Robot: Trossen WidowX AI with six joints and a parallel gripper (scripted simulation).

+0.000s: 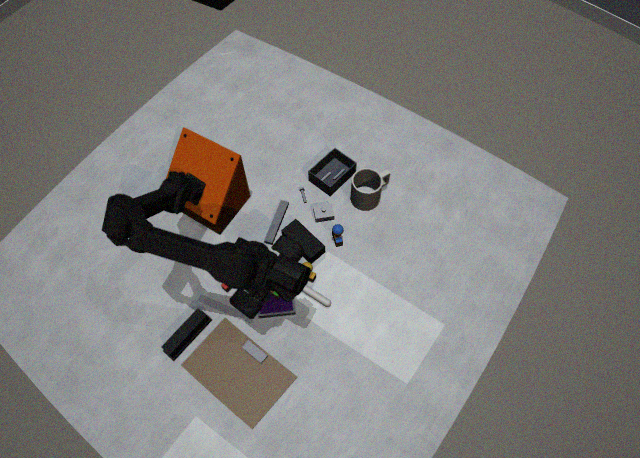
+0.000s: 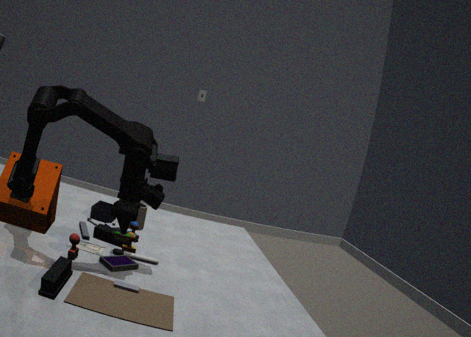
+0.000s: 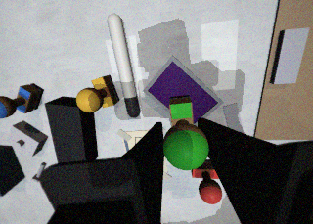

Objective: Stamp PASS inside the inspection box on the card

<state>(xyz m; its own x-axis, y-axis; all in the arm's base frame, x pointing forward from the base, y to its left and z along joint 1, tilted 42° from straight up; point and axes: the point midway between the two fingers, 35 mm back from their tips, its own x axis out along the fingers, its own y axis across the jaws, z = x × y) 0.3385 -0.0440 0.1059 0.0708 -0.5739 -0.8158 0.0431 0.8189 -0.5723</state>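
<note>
Now: the card 110 mm behind my gripper tip, 70 mm to the left of it and 100 mm below it. Also, from my gripper tip: green-knobbed stamp: 10 mm below; marker: 20 mm ahead, 70 mm to the left, 90 mm below; purple ink pad: 10 mm to the right, 90 mm below.
</note>
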